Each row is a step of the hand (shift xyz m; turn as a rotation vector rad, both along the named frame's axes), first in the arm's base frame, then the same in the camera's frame.
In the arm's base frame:
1: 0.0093 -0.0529 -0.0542 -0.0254 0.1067 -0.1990
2: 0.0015 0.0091 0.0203 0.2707 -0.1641 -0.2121
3: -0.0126 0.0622 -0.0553 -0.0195 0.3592 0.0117
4: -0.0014 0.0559 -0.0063 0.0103 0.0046 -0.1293
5: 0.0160 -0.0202 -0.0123 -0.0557 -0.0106 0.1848
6: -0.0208 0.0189 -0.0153 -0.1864 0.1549 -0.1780
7: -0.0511 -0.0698 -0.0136 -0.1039 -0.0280 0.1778
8: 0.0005 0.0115 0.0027 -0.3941 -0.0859 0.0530
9: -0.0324 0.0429 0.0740 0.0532 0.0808 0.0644
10: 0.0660 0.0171 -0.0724 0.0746 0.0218 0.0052
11: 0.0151 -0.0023 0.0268 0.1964 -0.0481 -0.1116
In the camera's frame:
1: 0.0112 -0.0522 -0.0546 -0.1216 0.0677 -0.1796
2: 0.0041 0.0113 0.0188 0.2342 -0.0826 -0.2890
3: -0.0506 0.0472 -0.0479 -0.1452 0.3288 0.0192
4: -0.0236 0.0508 -0.0052 -0.0317 -0.0069 -0.1257
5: 0.0178 -0.0146 -0.0169 0.0108 -0.0082 0.1928
6: -0.0299 0.0086 -0.0077 -0.2746 0.0589 -0.1074
7: -0.0235 -0.0843 0.0033 -0.0274 -0.0420 0.2017
8: -0.0030 0.0112 0.0025 -0.2993 -0.2111 0.1771
9: -0.0218 0.0371 0.0807 0.0367 0.1010 0.0442
10: 0.0299 0.0306 -0.0898 0.0592 0.0469 -0.0191
11: 0.0222 0.0062 0.0205 0.1567 0.0109 -0.1693

